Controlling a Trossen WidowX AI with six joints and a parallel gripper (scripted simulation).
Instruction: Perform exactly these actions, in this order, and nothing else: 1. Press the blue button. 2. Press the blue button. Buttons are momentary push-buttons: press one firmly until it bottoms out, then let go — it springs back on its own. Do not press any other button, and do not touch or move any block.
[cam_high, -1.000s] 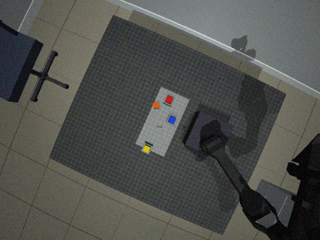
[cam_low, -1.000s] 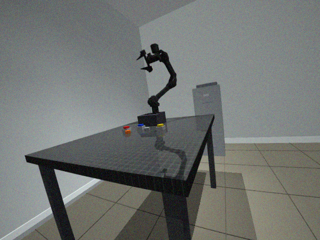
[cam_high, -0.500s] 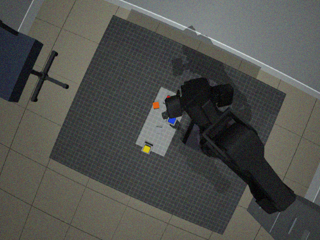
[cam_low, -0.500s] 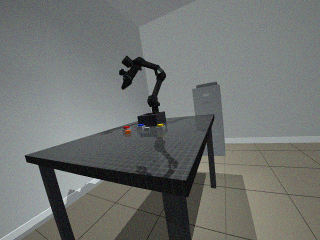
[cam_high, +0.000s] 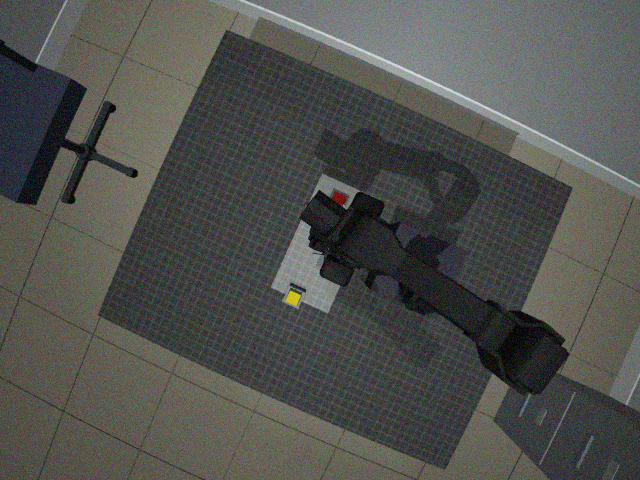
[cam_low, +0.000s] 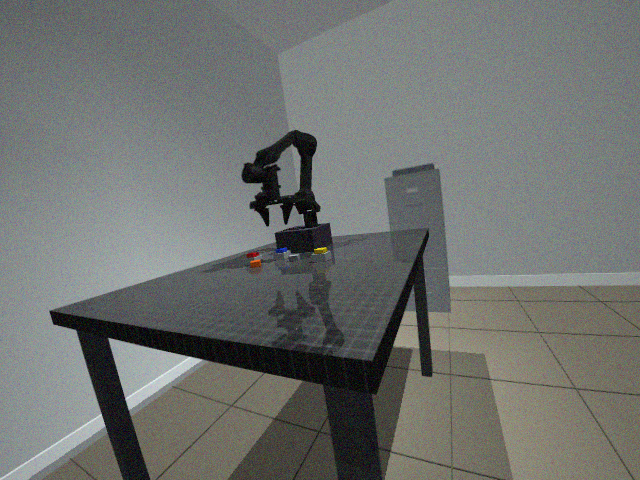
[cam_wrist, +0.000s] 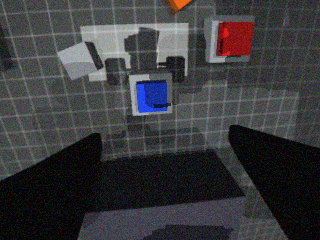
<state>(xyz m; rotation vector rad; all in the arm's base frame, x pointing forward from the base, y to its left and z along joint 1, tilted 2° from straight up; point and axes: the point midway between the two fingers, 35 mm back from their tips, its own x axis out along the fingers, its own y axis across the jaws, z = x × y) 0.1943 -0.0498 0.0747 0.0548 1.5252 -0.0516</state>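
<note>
Now: the blue button 10 cm below my gripper tip. Round my gripper tip: grey block: 12 cm below, 8 cm to the left, 4 cm ahead; red button: 10 cm below, 9 cm to the right, 5 cm ahead; orange block: 12 cm below, 11 cm ahead, 4 cm to the right.
</note>
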